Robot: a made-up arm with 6 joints.
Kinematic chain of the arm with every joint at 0, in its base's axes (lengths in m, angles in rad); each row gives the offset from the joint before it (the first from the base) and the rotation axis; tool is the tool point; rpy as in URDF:
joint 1: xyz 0 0 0.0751 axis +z
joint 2: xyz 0 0 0 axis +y
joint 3: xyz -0.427 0 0.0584 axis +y
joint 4: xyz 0.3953 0 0.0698 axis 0.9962 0 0.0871
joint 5: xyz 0 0 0 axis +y
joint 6: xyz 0.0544 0 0.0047 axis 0.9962 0 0.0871
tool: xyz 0 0 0 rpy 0 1.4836 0
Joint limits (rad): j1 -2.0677..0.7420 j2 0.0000..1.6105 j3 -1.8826..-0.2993 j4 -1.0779..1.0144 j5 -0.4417..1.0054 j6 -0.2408..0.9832
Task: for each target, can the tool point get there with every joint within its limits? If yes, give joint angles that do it. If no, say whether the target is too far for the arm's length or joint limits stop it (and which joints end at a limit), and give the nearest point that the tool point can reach.
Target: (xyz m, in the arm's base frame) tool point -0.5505 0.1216 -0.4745
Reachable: no: joint limits stop it (at a limit: joint 1, joint 2, joint 3, joint 4) | nearest point -0.1453 -0.1923 0.0947 | short by 0.766 m
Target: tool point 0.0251 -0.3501 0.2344
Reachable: yes | joints -1.4993 1.3993 -0.5967 -0.0943 -0.0069 -0.1169
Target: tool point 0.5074 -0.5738 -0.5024
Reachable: no: too far | nearest point 0.2213 -0.2503 0.1240 | short by 0.761 m
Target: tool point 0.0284 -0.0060 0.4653
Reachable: yes | joints -0.8326 0.3807 -0.7173 0.4283 0.8480 0.2276
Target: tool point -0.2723 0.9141 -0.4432
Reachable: no: too far | nearest point 0.1487 0.1853 0.0954 | short by 0.999 m
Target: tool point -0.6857 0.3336 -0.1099
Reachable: no: joint limits stop it (at a limit: joint 2, joint 3, joint 5) | nearest point -0.5893 0.2867 0.5248 | short by 0.644 m
